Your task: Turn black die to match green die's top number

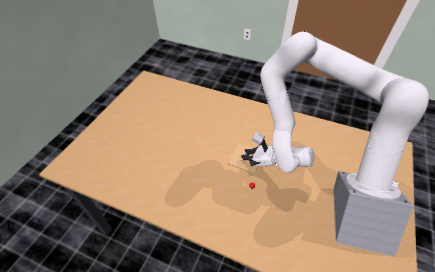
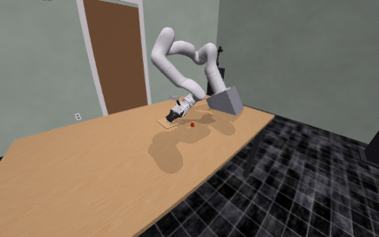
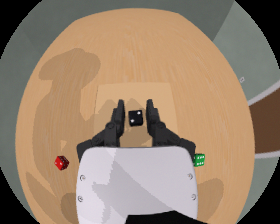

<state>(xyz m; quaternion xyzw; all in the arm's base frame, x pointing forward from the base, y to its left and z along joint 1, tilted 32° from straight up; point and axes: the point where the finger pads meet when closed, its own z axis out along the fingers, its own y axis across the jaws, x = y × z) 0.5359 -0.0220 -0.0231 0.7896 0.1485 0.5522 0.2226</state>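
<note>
Now: the black die 1 cm below my hand. Round my hand: green die (10 cm to the right, 7 cm behind, 2 cm below); then red die (14 cm to the left, 8 cm behind, 2 cm below); then tan mat (3 cm below).
</note>
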